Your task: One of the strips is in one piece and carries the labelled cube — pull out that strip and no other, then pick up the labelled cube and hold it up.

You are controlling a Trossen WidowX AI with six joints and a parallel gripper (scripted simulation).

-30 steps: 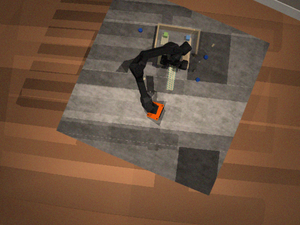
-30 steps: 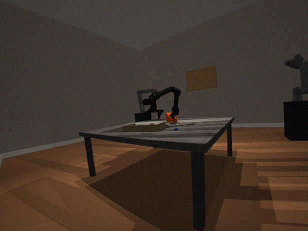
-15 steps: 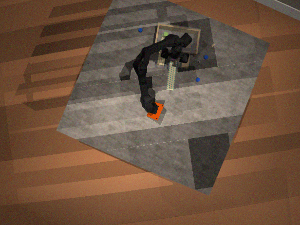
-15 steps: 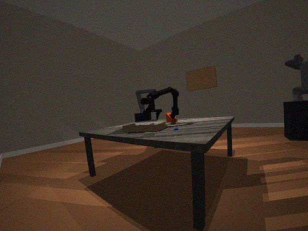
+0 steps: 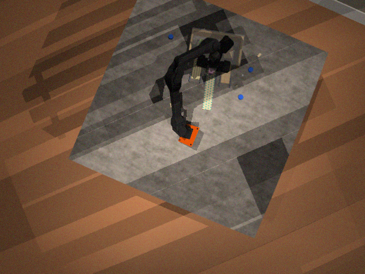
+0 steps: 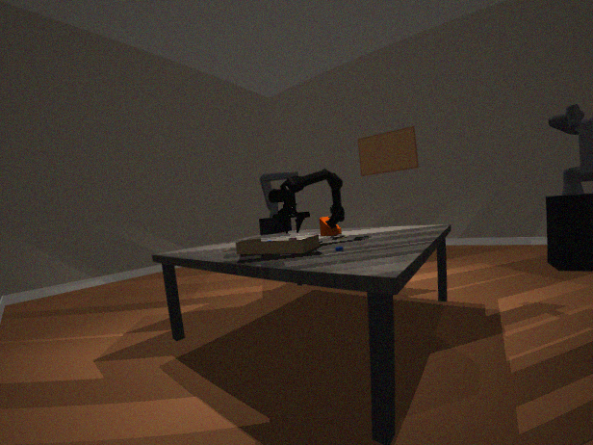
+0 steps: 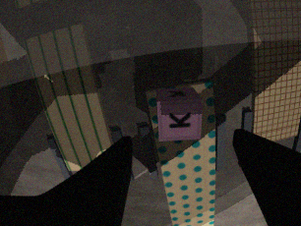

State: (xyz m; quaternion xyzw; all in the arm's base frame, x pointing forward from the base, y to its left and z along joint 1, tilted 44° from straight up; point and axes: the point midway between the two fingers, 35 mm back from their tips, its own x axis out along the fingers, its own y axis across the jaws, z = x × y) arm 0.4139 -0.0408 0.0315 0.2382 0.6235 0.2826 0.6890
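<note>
The pink cube marked k is 4 cm below my gripper tip. Also, from my gripper tip: tan gridded strip 10 cm to the right, 6 cm below, 3 cm ahead.
</note>
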